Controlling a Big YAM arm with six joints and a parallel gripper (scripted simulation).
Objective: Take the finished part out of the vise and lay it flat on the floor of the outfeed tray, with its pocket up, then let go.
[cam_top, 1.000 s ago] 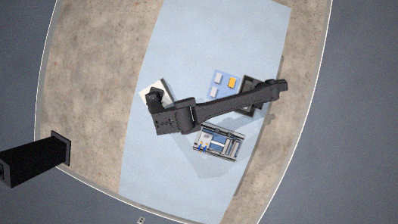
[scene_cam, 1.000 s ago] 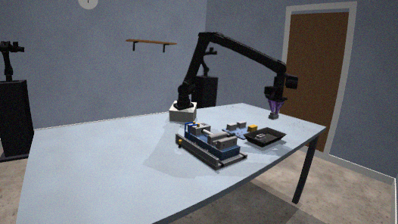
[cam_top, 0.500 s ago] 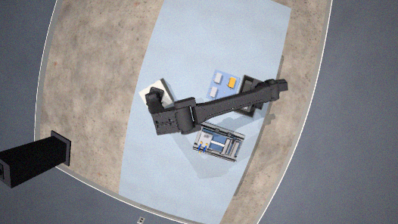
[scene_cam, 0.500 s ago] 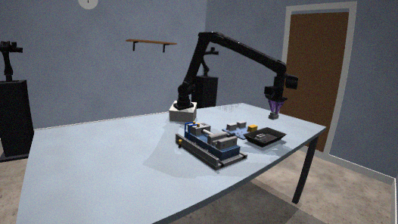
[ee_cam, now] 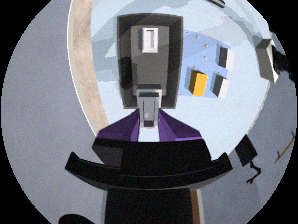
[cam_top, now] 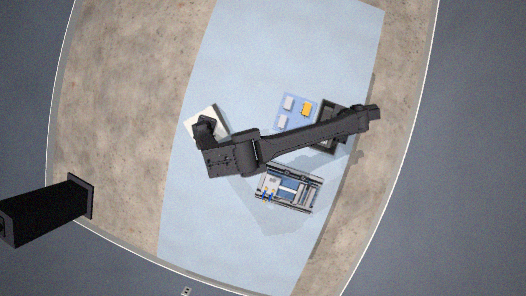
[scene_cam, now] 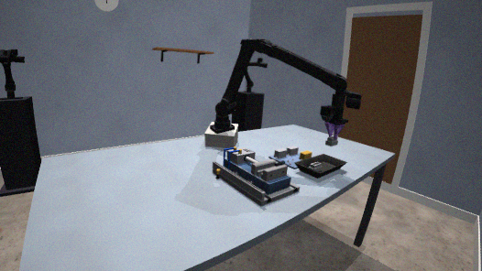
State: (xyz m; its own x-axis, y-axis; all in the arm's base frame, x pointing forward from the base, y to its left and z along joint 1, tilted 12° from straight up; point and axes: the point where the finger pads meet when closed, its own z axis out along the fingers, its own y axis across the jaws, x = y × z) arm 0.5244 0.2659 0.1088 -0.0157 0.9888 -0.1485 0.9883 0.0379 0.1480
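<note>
Right now my hand is 13 cm past the orange block, 1 cm to the left of it and 13 cm above it. The rest, counted from my hand: blue plate: 17 cm behind, 6 cm to the right, 15 cm below.
</note>
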